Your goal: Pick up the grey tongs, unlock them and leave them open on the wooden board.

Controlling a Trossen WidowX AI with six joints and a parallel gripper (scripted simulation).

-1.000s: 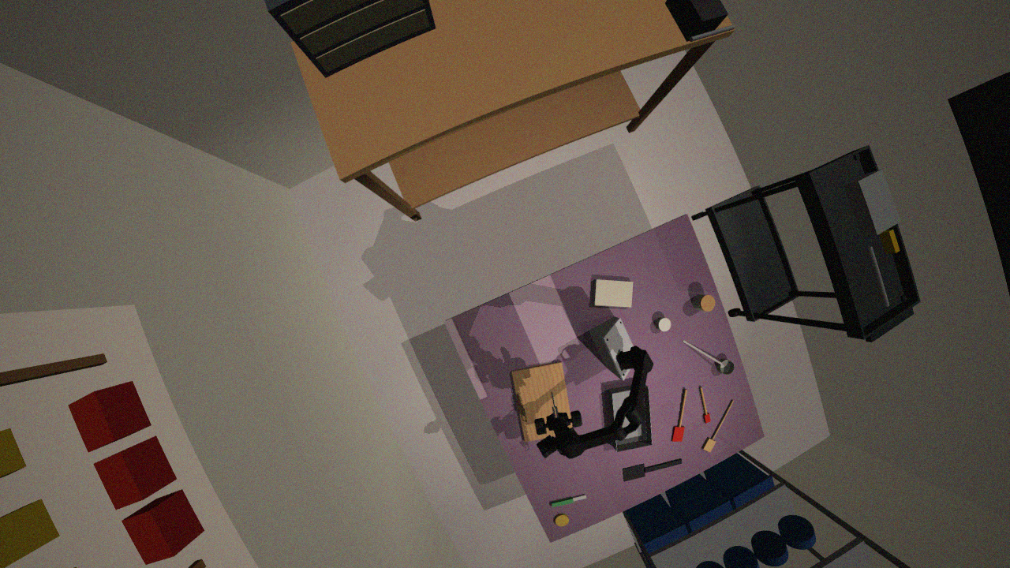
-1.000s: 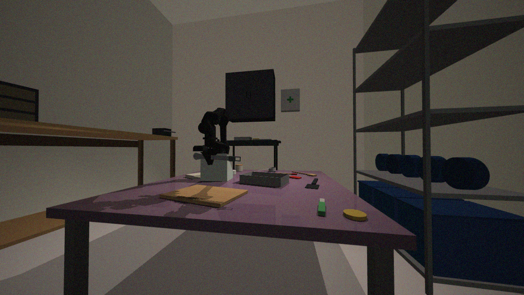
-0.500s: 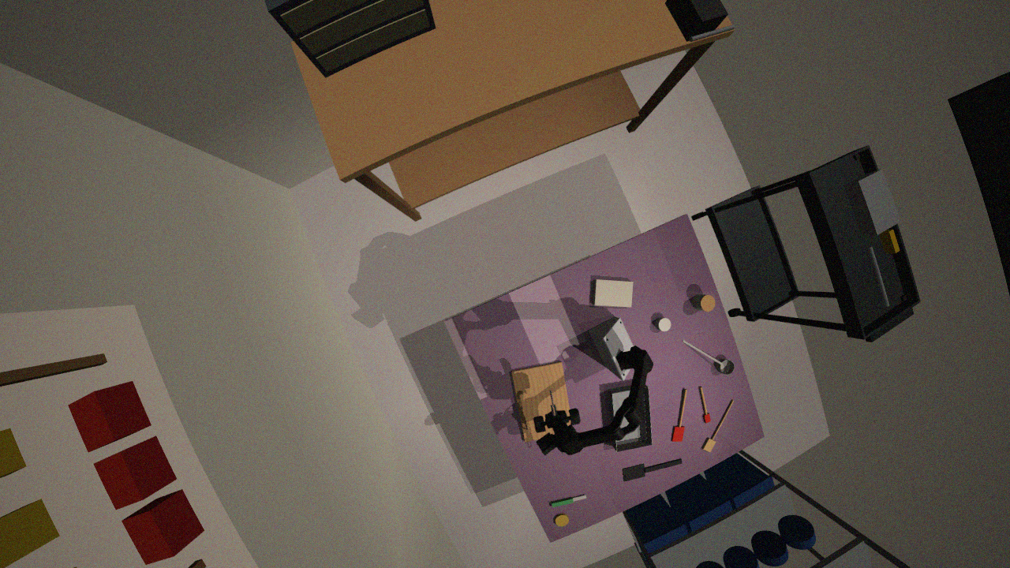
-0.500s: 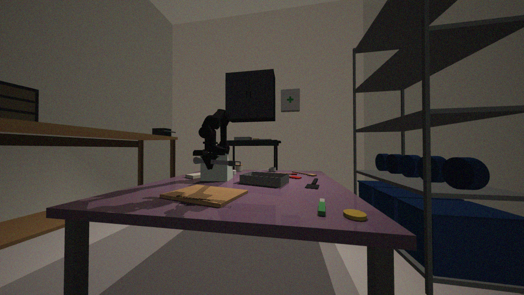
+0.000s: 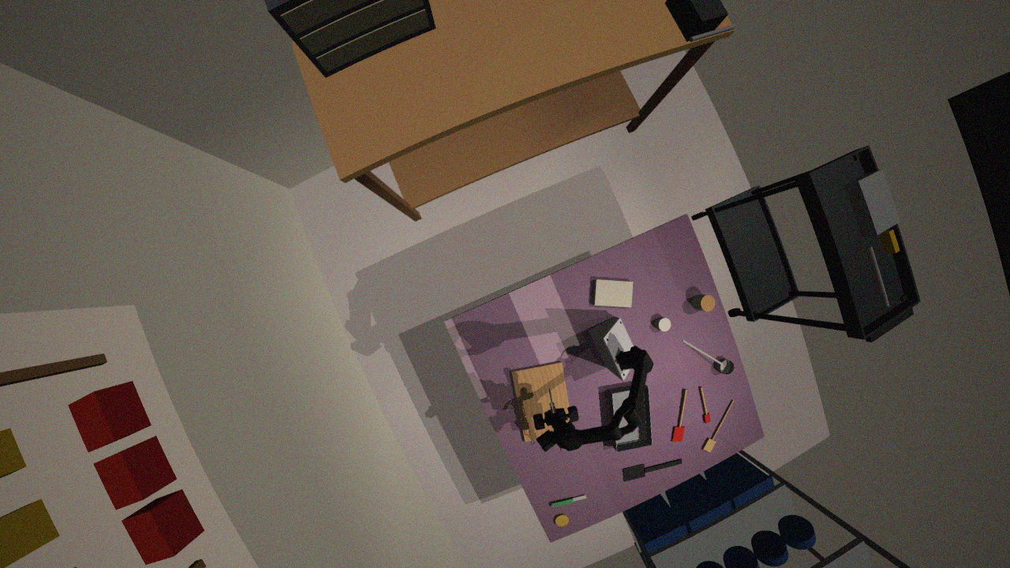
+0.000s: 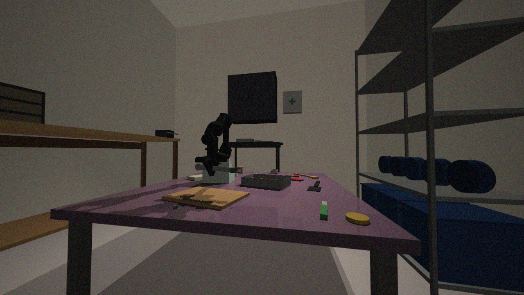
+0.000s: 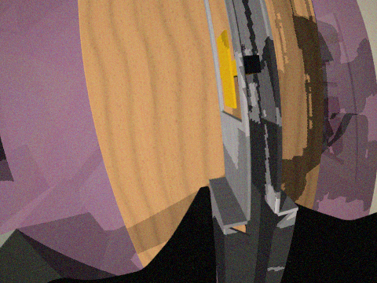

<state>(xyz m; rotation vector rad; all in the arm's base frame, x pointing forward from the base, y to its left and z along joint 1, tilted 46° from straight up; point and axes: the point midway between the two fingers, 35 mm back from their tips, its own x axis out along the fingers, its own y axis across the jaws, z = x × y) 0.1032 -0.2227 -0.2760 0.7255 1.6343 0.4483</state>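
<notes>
Now: gripper tip 10 mm past the wooden board, 30 mm to the left of it and 100 mm above it. Round my gripper tip: black spatula 570 mm ahead, 340 mm to the left, 100 mm below; then yellow lock piece 50 mm ahead, 10 mm to the right, 40 mm above; then yellow disc 640 mm ahead, 180 mm to the right, 90 mm below.
</notes>
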